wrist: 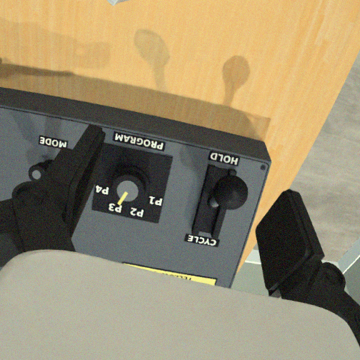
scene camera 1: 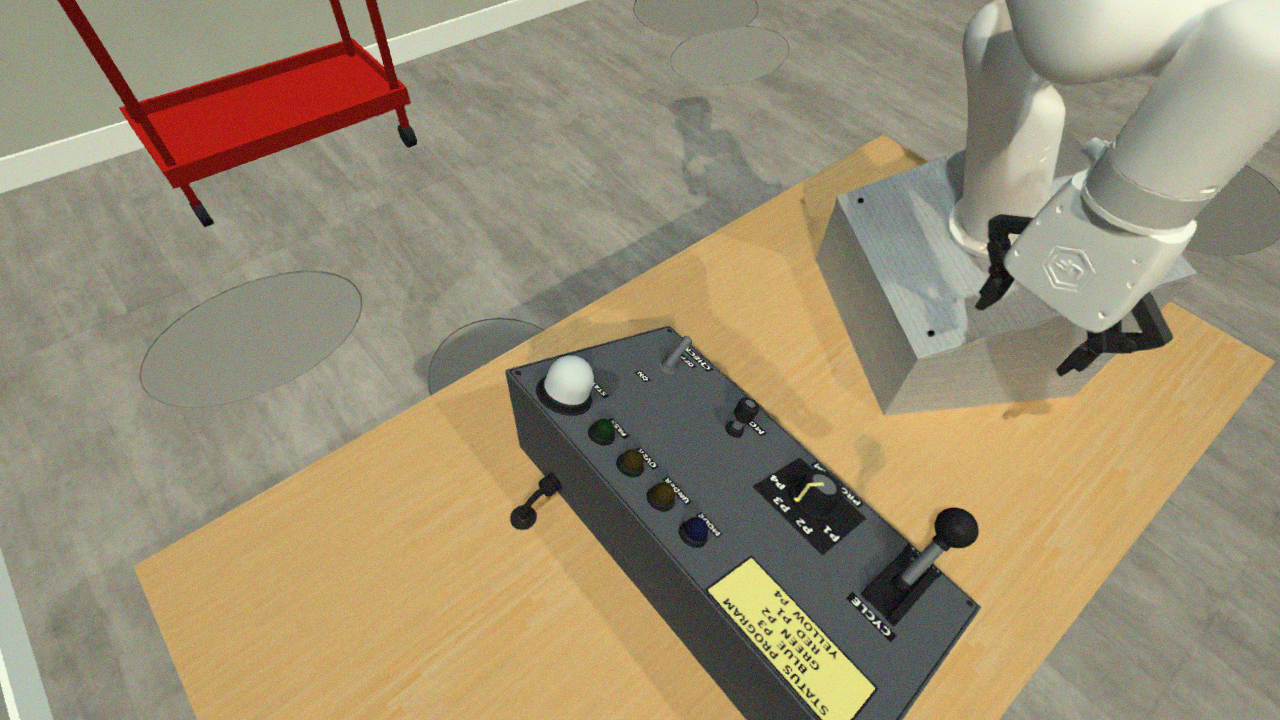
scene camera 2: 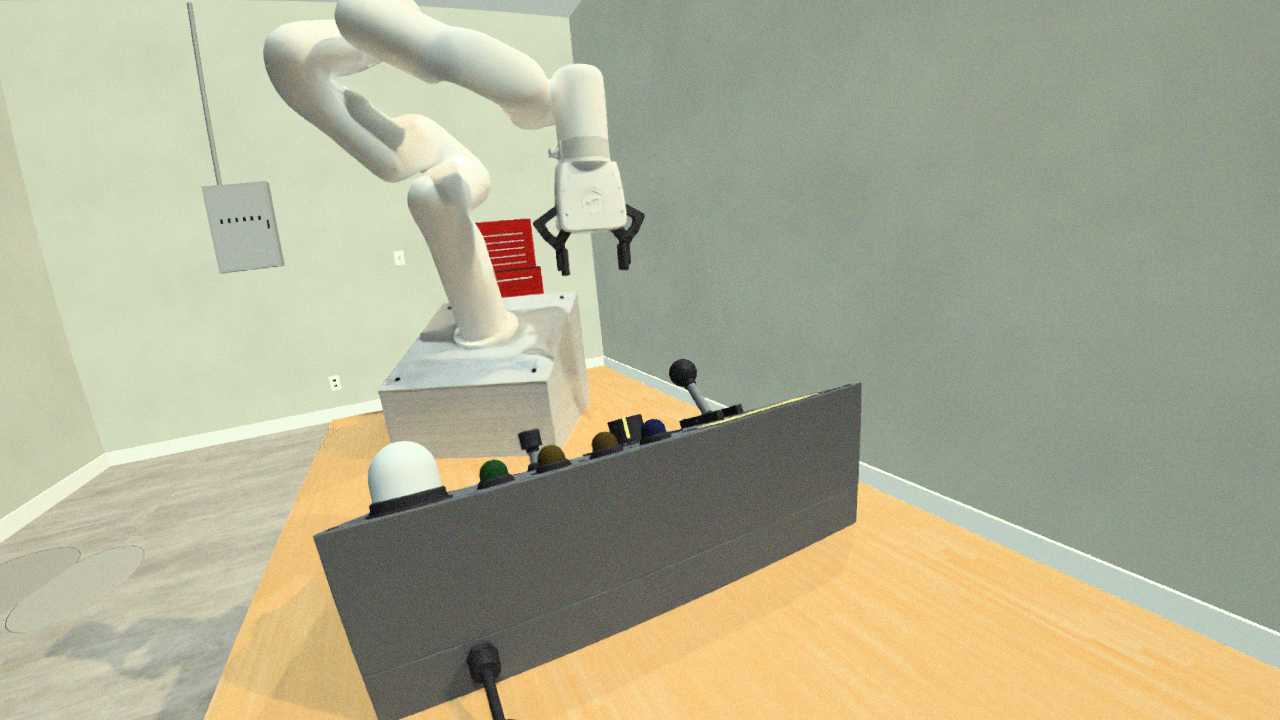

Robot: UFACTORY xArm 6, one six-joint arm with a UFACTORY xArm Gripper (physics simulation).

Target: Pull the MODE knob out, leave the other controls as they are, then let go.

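Places are measured from the arm's base along level axes (x right, y ahead, z up), in centimetres.
Pixels of known places: gripper, fingertip midpoint: (scene camera 1: 1025,334) (scene camera 2: 595,272); arm's base, link origin: (scene camera 2: 486,331).
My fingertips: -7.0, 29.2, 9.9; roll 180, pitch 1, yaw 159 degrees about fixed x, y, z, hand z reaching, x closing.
Note:
For each thing: its middle in the pictures, then the offset to it from my fingertips, as dx, dy, dz. "*": a spot on its surface instead. Level surfaces: height alone.
- black MODE knob, body centre: (scene camera 1: 746,409) (scene camera 2: 530,439) +20.2, +12.2, -17.2
- grey control box, body centre: (scene camera 2: 605,480) (scene camera 1: 732,498) +16.1, +20.8, -21.1
- PROGRAM knob, body centre: (scene camera 1: 817,493) (scene camera 2: 627,430) +8.7, +15.7, -18.9
- lever, body centre: (scene camera 1: 956,527) (scene camera 2: 683,372) -4.3, +12.9, -15.0
- CHECK toggle, body centre: (scene camera 1: 678,351) +31.8, +9.1, -18.5
- white dome lamp, surface spot: (scene camera 2: 404,474) (scene camera 1: 553,386) * +36.8, +26.6, -10.8
- wooden table, surface height: dz -29.5
The black MODE knob (scene camera 1: 743,413) (scene camera 2: 529,439) (wrist: 37,172) stands on a short stem on the grey control box (scene camera 1: 680,420) (scene camera 2: 608,537) (wrist: 175,242). In the wrist view it lies at the left, partly behind the left finger. My gripper (scene camera 1: 1024,335) (scene camera 2: 593,268) (wrist: 189,183) is open and empty, high above and apart from the box. In the wrist view its fingers straddle the PROGRAM knob and the lever. The PROGRAM knob (scene camera 1: 812,490) (scene camera 2: 625,428) (wrist: 127,190) has its yellow line towards P3. The ball-topped CYCLE/HOLD lever (scene camera 1: 955,528) (scene camera 2: 682,372) (wrist: 230,192) sticks up.
The CHECK toggle (scene camera 1: 677,354), a white dome lamp (scene camera 1: 569,380) (scene camera 2: 404,474) and several small coloured lamps are on the box. The arm's pedestal (scene camera 1: 895,268) (scene camera 2: 474,420) stands behind it on the wooden table (scene camera 1: 313,582) (scene camera 2: 984,608). A red cart (scene camera 1: 295,134) is on the floor.

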